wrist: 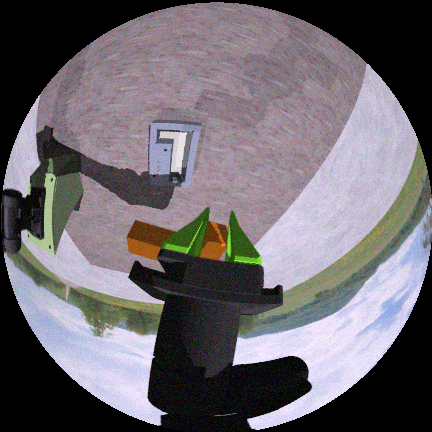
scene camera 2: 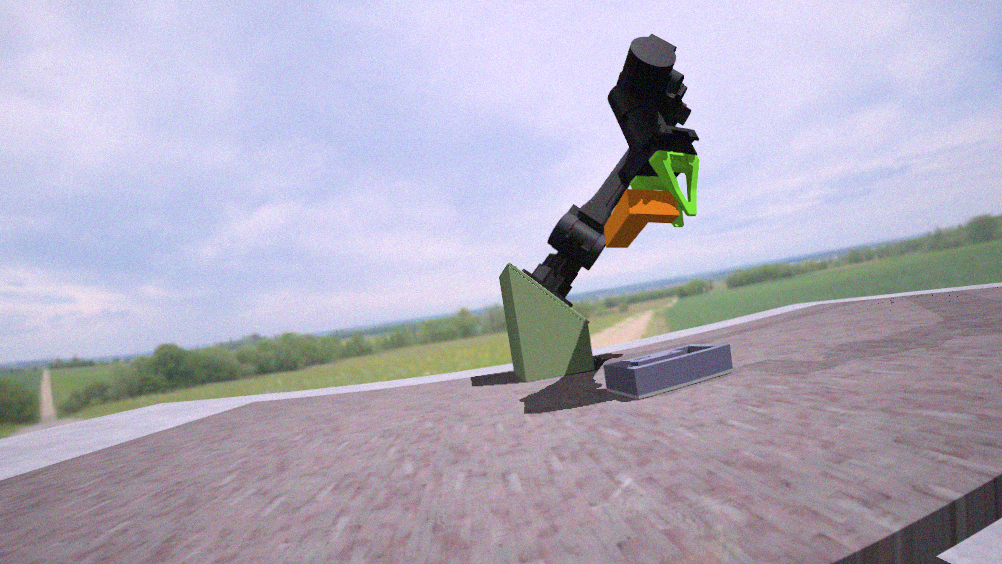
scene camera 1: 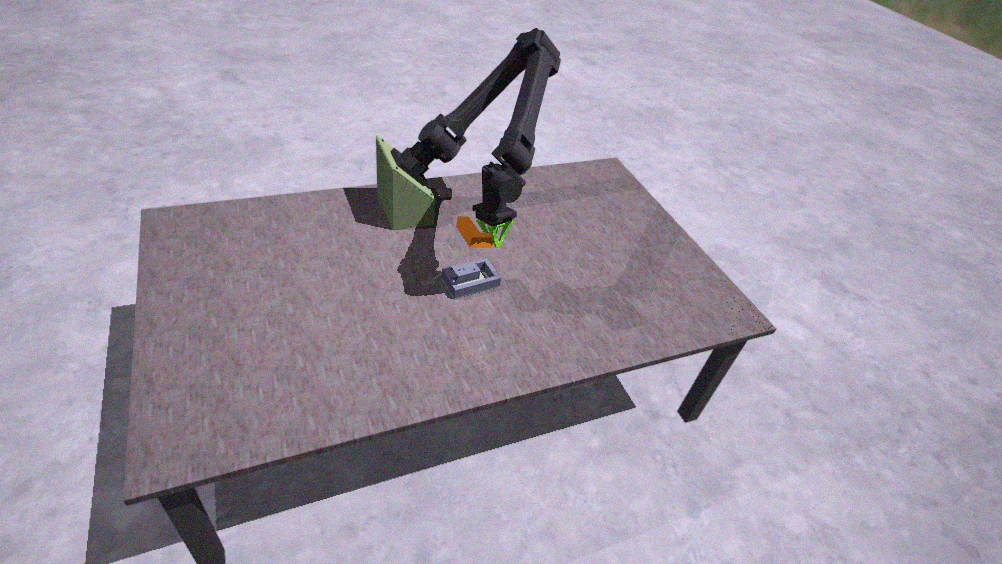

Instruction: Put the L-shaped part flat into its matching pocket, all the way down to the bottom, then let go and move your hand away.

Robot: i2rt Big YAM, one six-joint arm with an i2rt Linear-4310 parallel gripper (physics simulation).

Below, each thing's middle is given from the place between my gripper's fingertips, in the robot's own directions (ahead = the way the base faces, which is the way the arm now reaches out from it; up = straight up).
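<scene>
I see the grey pocket block [wrist: 172, 142] 7 cm behind my hand, 3 cm to the right of it and 17 cm below it. The orange L-shaped part [scene camera 2: 636, 208] is 4 cm behind my hand and 4 cm to the right of it, and it is also 2 cm above my hand.
</scene>
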